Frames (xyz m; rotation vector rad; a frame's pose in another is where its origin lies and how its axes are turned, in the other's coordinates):
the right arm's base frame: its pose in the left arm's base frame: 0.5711 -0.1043 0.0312 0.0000 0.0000 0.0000
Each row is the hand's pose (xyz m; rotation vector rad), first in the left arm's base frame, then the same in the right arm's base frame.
Working: the left arm's base frame: its pose in the right arm's base frame: -0.5711 0.1043 -0.0312 0.0000 0.0000 0.0000

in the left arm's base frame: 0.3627 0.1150 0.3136 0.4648 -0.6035 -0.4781
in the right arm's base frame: -0.2084 0.2193 0.2824 0.4648 -0.6035 -0.4781
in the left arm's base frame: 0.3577 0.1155 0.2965 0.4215 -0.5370 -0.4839
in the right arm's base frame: -0.2134 0.2198 0.2653 0.4215 -0.5370 -0.4839
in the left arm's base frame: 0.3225 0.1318 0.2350 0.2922 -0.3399 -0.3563
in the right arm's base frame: -0.2486 0.2361 0.2038 0.2922 -0.3399 -0.3563
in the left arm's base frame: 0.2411 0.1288 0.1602 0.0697 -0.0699 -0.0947
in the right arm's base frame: -0.3300 0.2331 0.1290 0.0697 -0.0699 -0.0947
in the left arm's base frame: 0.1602 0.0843 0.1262 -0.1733 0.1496 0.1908
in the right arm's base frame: -0.4109 0.1886 0.0950 -0.1733 0.1496 0.1908
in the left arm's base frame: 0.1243 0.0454 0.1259 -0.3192 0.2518 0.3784
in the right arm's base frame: -0.4468 0.1497 0.0947 -0.3192 0.2518 0.3784
